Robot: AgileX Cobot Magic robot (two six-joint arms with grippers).
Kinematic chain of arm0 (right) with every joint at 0, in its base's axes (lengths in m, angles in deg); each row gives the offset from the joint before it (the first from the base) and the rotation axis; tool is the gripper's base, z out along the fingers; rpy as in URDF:
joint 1: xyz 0 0 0.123 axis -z
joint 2: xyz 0 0 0 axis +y
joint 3: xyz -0.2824 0 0.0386 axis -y
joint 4: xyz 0.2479 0 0.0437 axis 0.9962 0 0.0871
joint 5: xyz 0 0 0 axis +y
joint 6: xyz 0.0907 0 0.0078 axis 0.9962 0 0.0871
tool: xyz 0 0 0 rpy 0 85 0
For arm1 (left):
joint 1: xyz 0 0 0.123 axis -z
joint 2: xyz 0 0 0 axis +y
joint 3: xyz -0.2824 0 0.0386 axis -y
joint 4: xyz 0.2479 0 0.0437 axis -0.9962 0 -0.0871
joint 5: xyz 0 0 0 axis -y
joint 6: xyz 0.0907 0 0.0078 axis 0.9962 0 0.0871
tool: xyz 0 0 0 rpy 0 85 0
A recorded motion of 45 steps. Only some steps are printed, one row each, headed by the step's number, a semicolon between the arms.
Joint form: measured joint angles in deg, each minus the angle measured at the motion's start. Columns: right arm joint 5, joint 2, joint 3, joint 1, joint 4, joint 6; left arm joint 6, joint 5, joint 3, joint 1, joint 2, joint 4.
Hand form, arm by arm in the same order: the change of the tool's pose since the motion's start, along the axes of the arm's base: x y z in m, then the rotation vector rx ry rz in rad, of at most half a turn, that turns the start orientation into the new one. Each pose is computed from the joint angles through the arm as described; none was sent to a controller.
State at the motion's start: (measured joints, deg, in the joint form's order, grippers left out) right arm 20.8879 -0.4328 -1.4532 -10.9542 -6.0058 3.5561; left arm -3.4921 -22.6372 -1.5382 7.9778 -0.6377 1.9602
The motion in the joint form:
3: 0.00 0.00 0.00 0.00 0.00 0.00; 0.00 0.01 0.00 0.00 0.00 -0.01
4: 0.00 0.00 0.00 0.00 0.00 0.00; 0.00 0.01 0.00 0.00 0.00 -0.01
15: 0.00 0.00 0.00 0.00 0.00 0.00; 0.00 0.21 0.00 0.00 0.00 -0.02
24: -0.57 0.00 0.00 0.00 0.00 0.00; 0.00 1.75 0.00 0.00 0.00 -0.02
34: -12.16 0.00 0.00 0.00 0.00 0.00; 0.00 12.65 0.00 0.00 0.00 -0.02
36: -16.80 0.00 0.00 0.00 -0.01 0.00; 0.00 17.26 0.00 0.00 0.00 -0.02
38: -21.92 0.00 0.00 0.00 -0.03 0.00; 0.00 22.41 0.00 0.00 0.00 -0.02
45: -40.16 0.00 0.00 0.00 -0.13 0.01; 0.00 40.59 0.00 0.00 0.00 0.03
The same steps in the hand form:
3: 0.0000 0.0000 0.0000 0.0000 0.0000 0.0000; 0.0000 0.0000 0.0000 0.0001 -0.0002 0.0000
4: 0.0000 0.0000 0.0000 0.0000 0.0000 0.0000; 0.0000 0.0000 0.0000 0.0001 -0.0002 0.0000
15: 0.0000 0.0000 0.0000 0.0000 0.0000 0.0000; 0.0001 0.0000 0.0003 -0.0002 -0.0037 0.0001
24: 0.0002 0.0001 0.0009 0.0018 -0.0097 0.0010; 0.0009 0.0000 0.0026 -0.0040 -0.0303 0.0011
34: 0.0032 0.0026 0.0188 0.0386 -0.2075 0.0222; 0.0043 0.0001 0.0196 -0.0308 -0.2185 0.0075
36: 0.0034 0.0034 0.0262 0.0532 -0.2867 0.0306; 0.0048 0.0002 0.0269 -0.0422 -0.2981 0.0103
38: 0.0029 0.0042 0.0342 0.0691 -0.3742 0.0400; 0.0047 0.0005 0.0351 -0.0549 -0.3870 0.0133
45: -0.0045 0.0059 0.0621 0.1254 -0.6856 0.0738; -0.0015 0.0024 0.0631 -0.1005 -0.7008 0.0243

